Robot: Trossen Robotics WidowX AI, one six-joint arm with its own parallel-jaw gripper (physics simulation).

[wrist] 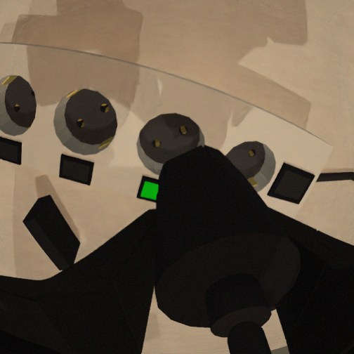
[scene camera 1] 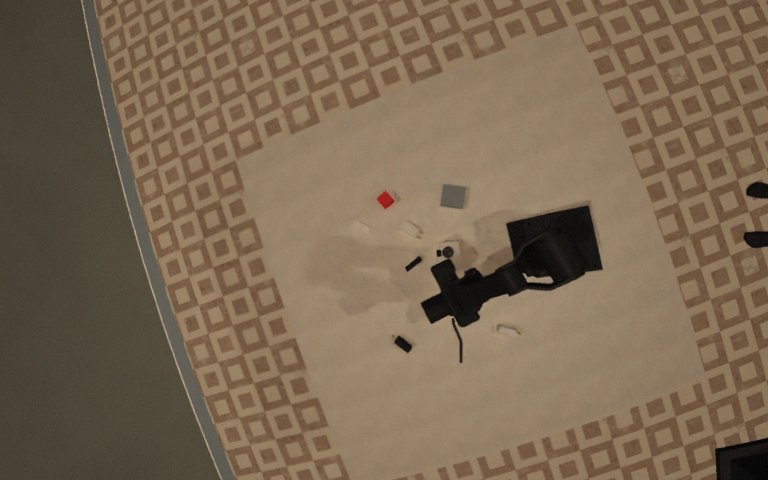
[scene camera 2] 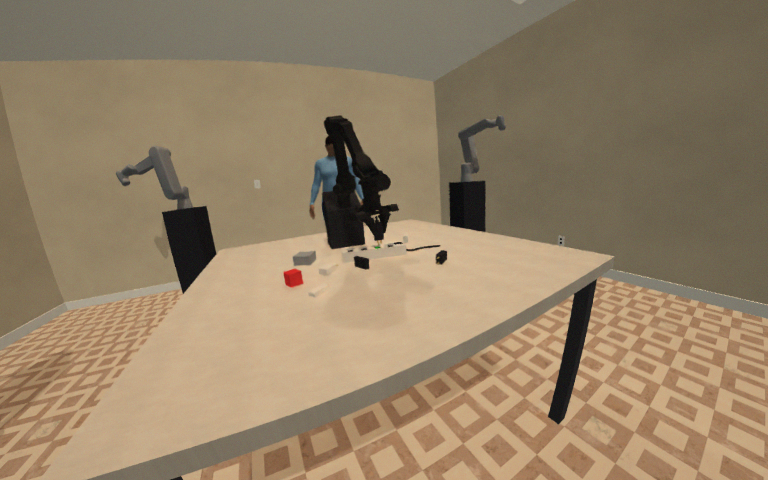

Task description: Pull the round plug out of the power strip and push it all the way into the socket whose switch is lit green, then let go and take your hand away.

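Places are measured from the arm's base along level axes (x left, y back, z up), in millimetres.
Pixels of known places: gripper, fingertip midpoint: (scene camera 2: pixel 379 234); arm's base at its link origin: (scene camera 2: pixel 343 202).
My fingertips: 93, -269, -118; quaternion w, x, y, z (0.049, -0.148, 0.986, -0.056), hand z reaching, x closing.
Note:
Ahead of a thing's pixels: the offset from my fingertips to its top centre, as dx, dy, dz. "spot": to the spot under its first point.
My gripper (scene camera 2: pixel 378 233) (wrist: pixel 205 216) points down over the white power strip @[-28, +12, -44] (scene camera 1: pixel 454 245) (scene camera 2: pixel 373 254) (wrist: pixel 300 148), shut on the black round plug (wrist: pixel 210 195). The plug's gold pins @[-9, -2, -20] (scene camera 2: pixel 379 243) show below the fingers, out of the strip. In the wrist view, the green-lit switch (wrist: pixel 149 190) is partly covered by the plug. The socket beside it (wrist: pixel 170 136) is empty, and the plug's tip overlaps its lower right edge in that view. The right-end socket (wrist: pixel 252 157) is empty and partly hidden. Two more empty sockets, one (wrist: pixel 91 117) and another (wrist: pixel 21 105), are further left, with dark switches.
A black block @[-97, -98, -51] (scene camera 1: pixel 414 263) (scene camera 2: pixel 361 262) (wrist: pixel 52 232) lies close to the strip. A black plug @[+159, -183, -53] (scene camera 1: pixel 402 344) (scene camera 2: pixel 441 256), white plugs @[-205, -84, -64] (scene camera 1: pixel 411 229) @[+171, +176, -53] (scene camera 1: pixel 508 330), a red cube @[-321, -153, -46] (scene camera 1: pixel 385 199) (scene camera 2: pixel 293 277) and a grey block @[-292, +66, -50] (scene camera 1: pixel 453 196) (scene camera 2: pixel 304 258) lie around. A cable @[spot: +199, +11, -78] (scene camera 1: pixel 460 345) (wrist: pixel 336 177) leaves the strip.

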